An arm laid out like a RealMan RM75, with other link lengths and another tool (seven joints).
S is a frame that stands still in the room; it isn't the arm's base.
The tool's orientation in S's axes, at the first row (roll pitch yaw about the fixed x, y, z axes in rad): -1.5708, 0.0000, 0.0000
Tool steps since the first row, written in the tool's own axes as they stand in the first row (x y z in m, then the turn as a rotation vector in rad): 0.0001, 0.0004, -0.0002, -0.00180, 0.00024, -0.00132; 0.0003, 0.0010, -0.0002, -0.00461, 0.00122, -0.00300; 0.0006, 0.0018, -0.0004, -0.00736, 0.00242, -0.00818; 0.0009, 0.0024, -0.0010, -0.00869, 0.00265, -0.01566; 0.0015, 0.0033, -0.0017, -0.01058, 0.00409, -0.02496; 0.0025, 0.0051, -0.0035, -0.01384, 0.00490, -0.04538; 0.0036, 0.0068, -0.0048, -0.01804, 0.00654, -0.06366; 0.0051, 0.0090, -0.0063, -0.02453, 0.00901, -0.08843
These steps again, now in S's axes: 0.0001, -0.0002, -0.0004, -0.00180, -0.00132, -0.00024; 0.0003, -0.0002, -0.0010, -0.00461, -0.00300, -0.00122; 0.0006, -0.0004, -0.0018, -0.00736, -0.00818, -0.00242; 0.0009, -0.0010, -0.0024, -0.00869, -0.01566, -0.00265; 0.0015, -0.0017, -0.0033, -0.01058, -0.02496, -0.00409; 0.0025, -0.0035, -0.0051, -0.01384, -0.04538, -0.00490; 0.0036, -0.0048, -0.0068, -0.01804, -0.06366, -0.00654; 0.0051, -0.0063, -0.0090, -0.02453, -0.08843, -0.00901
